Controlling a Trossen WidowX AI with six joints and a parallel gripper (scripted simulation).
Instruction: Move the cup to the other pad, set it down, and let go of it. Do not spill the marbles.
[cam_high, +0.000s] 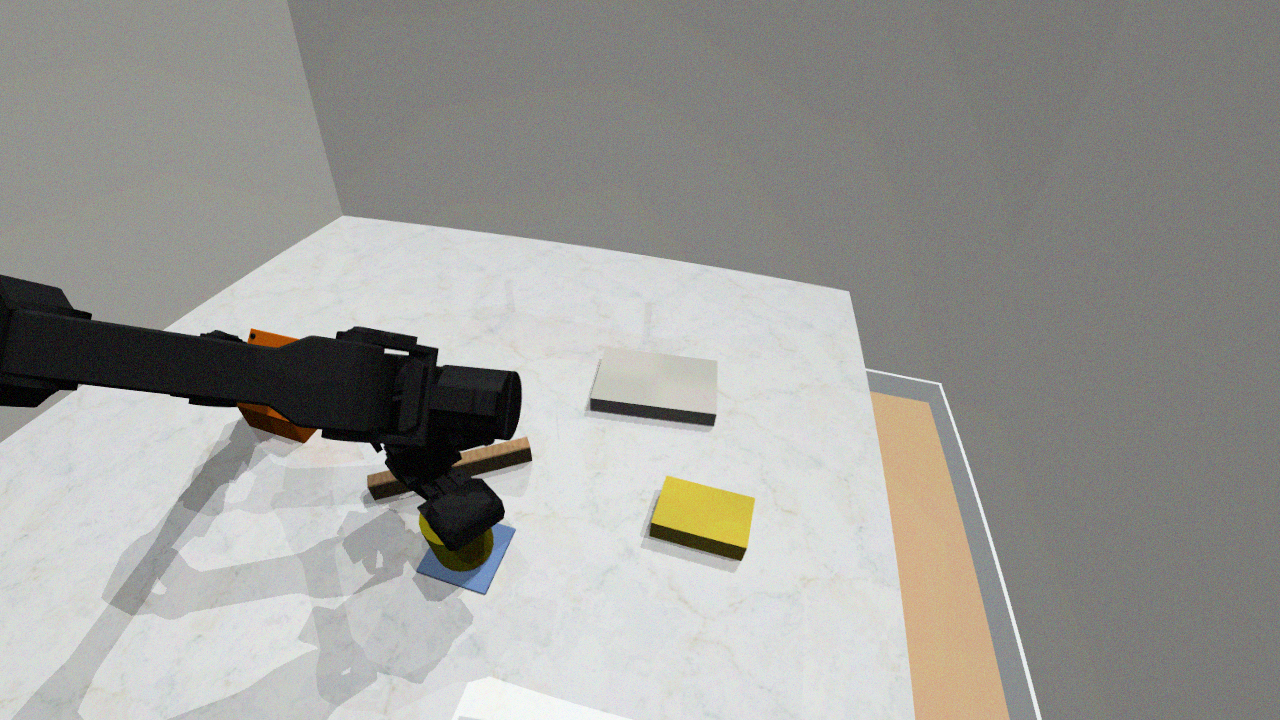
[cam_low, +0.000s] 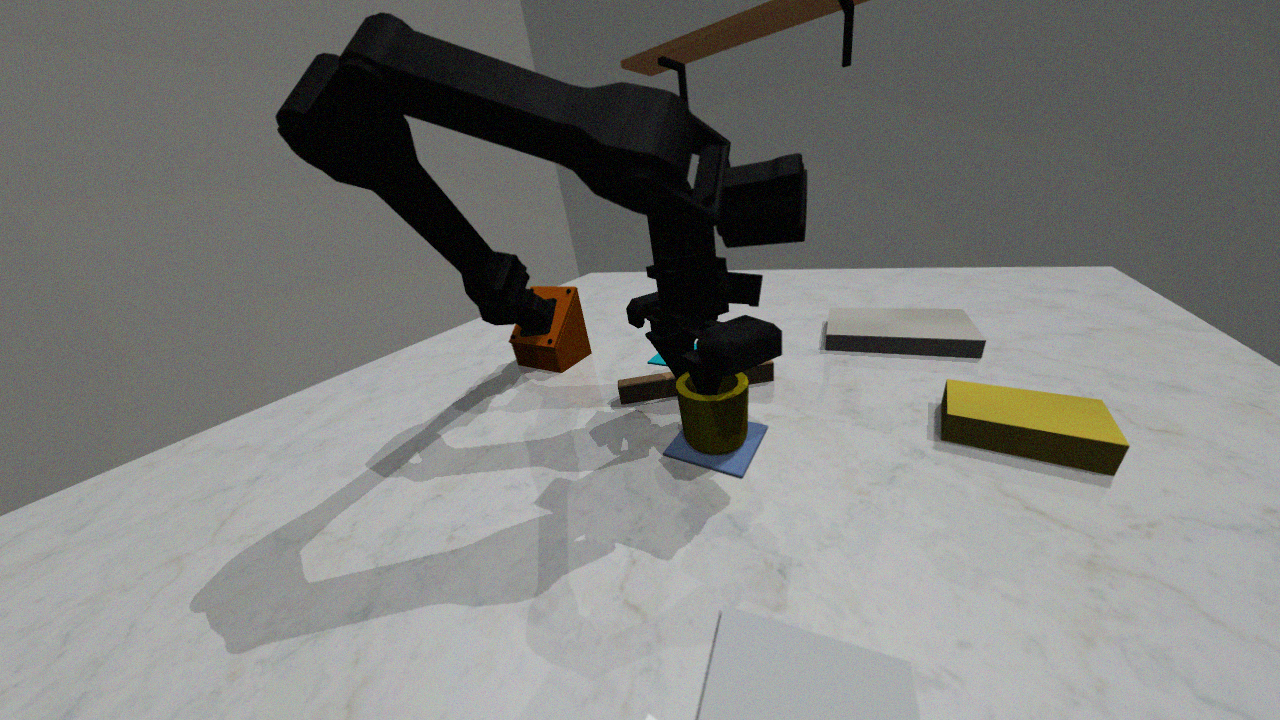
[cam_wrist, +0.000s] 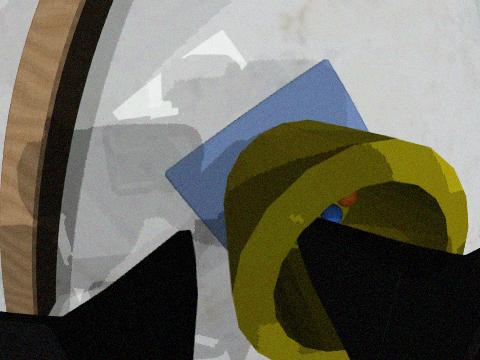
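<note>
Right now my gripper tip is 20 mm to the left of the yellow cup, 20 mm short of it and 10 mm above it. The rest, counted from my gripper tip: wooden bar (80 mm to the left, 40 mm below, 30 mm behind); then teal pad (180 mm to the left, 80 mm behind, 50 mm below); then yellow block (290 mm ahead, 50 mm to the left, 30 mm below).
</note>
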